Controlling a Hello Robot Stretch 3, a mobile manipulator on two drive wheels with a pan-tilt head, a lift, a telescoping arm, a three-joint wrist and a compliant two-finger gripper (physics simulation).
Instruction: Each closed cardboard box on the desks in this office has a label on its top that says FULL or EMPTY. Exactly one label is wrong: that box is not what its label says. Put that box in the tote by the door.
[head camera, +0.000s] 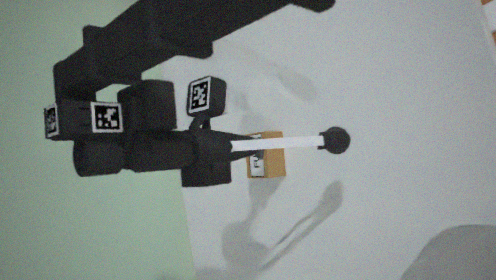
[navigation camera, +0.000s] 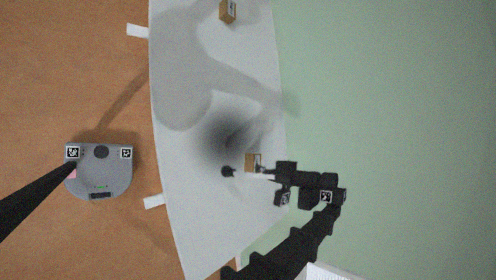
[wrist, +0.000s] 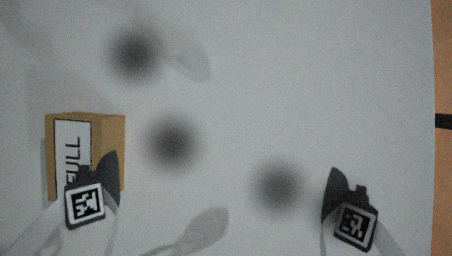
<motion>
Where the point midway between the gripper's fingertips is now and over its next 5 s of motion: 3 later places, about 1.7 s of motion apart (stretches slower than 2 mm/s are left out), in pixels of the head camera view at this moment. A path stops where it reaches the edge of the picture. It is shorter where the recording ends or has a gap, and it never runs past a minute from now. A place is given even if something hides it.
The gripper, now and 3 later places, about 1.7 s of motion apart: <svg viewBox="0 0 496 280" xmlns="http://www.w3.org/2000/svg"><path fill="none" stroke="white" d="M301 144L178 157L397 132L444 73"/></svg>
</motion>
